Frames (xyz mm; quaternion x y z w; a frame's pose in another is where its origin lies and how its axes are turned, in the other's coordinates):
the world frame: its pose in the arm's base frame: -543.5 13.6 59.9 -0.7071 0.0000 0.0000 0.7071
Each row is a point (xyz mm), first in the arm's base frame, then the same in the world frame.
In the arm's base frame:
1: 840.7 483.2 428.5
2: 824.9 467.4 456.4
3: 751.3 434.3 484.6
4: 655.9 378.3 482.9
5: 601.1 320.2 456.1
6: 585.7 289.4 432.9
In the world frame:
1: 1384.2 -368.6 469.6
2: 1368.4 -396.5 453.8
3: 1294.8 -424.7 420.7
4: 1199.4 -423.0 364.7
5: 1144.6 -396.2 306.6
6: 1129.2 -373.0 275.8

